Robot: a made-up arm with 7 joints.
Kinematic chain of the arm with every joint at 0, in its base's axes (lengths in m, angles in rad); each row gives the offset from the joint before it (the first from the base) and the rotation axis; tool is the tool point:
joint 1: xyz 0 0 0 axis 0 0.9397 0.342
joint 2: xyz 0 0 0 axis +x
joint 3: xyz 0 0 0 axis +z
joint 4: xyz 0.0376 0 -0.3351 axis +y
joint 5: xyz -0.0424 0 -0.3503 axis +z
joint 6: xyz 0 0 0 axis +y
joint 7: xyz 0 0 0 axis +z
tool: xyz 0 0 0
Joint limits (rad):
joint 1: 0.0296..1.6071
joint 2: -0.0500..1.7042
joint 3: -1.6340..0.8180
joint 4: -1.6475..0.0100
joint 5: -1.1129..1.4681
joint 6: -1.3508..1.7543
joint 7: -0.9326..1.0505
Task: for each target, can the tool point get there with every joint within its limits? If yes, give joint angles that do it. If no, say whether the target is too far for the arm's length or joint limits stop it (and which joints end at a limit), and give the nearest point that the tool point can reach.
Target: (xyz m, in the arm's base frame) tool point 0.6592 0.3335 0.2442
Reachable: no: too far | nearest point 0.3716 0.3349 0.1577 | short by 0.300 m
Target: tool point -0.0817 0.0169 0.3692
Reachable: no: joint limits stop it (at a limit: joint 1, joint 2, joint 3, joint 4) | nearest point 0.2726 0.3123 0.3213 | short by 0.464 m
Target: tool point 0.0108 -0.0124 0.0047
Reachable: no: joint limits stop it (at a limit: joint 1, joint 2, joint 4) | nearest point 0.2424 -0.3153 -0.3419 | short by 0.515 m
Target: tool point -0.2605 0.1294 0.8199
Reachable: no: too far | nearest point -0.4419 0.3910 0.1823 | short by 0.713 m
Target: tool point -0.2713 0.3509 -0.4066
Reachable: yes | joints 1.1460 0.5603 0.2580 -1.2557 0.8190 -0.7453 0.5809
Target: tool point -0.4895 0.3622 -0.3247
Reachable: yes | joints 0.9656 0.6810 0.0811 -0.2254 -0.3951 -0.8888 -0.1075
